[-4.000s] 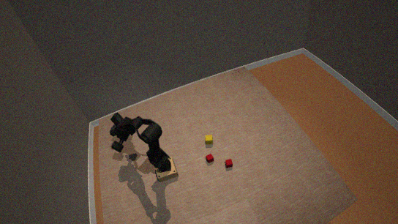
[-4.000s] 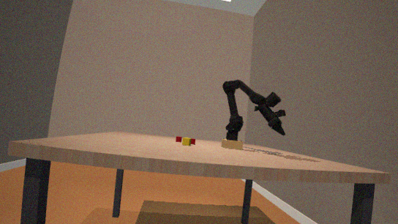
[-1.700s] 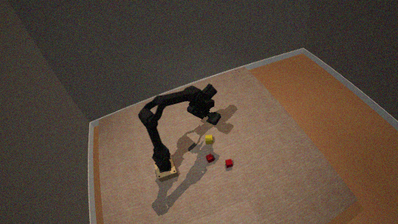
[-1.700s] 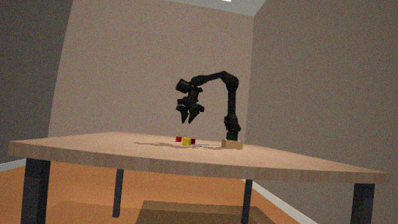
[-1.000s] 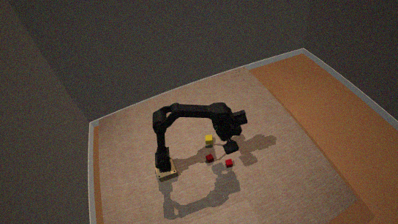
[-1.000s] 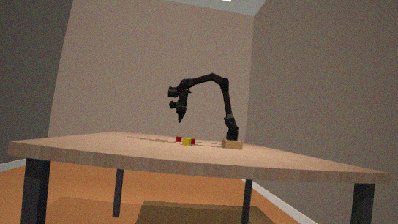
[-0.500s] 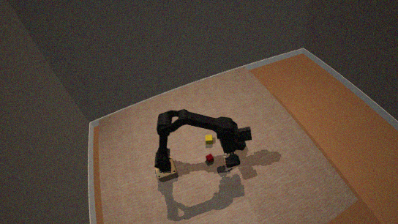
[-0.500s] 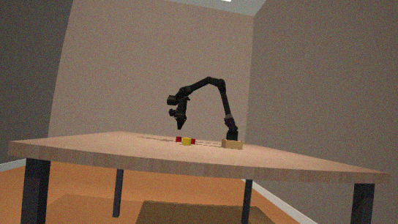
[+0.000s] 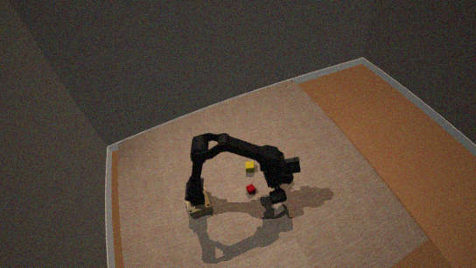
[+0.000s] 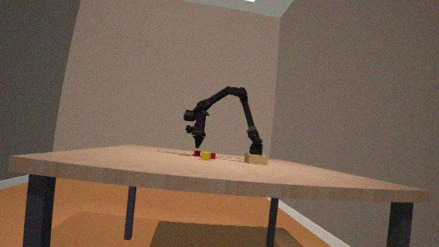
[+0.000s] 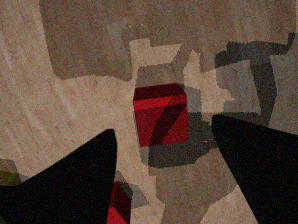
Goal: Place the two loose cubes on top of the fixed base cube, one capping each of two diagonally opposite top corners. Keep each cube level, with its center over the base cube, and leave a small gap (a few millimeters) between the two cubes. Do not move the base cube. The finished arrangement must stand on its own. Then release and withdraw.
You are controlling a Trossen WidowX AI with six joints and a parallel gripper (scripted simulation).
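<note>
Right now my gripper tip is 18 cm to the right of the yellow cube, 7 cm past it and 3 cm above it.
</note>
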